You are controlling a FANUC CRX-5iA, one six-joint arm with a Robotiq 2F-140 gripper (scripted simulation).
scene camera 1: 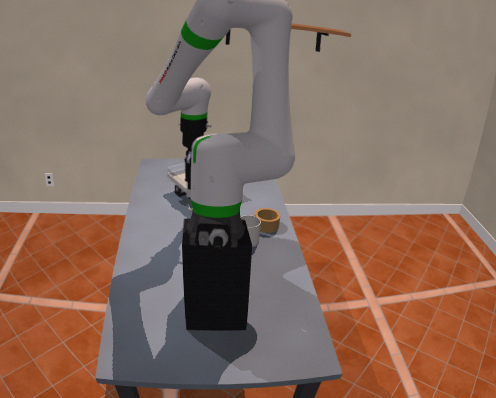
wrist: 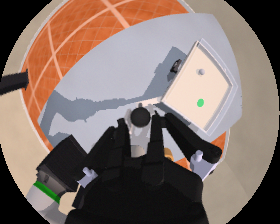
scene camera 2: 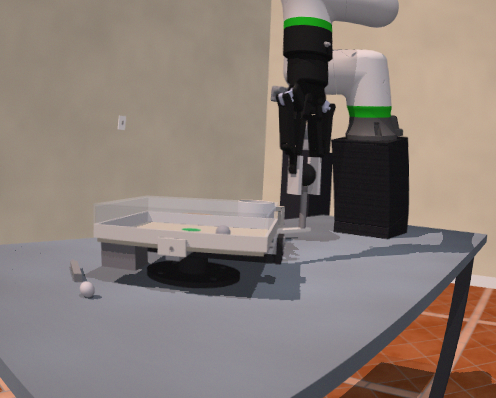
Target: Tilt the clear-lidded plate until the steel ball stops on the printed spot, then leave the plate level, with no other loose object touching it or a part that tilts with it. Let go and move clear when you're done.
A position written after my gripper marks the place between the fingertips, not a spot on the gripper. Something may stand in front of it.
In view: my gripper (scene camera 2: 303,194).
My gripper shows as well in the wrist view (wrist: 140,111).
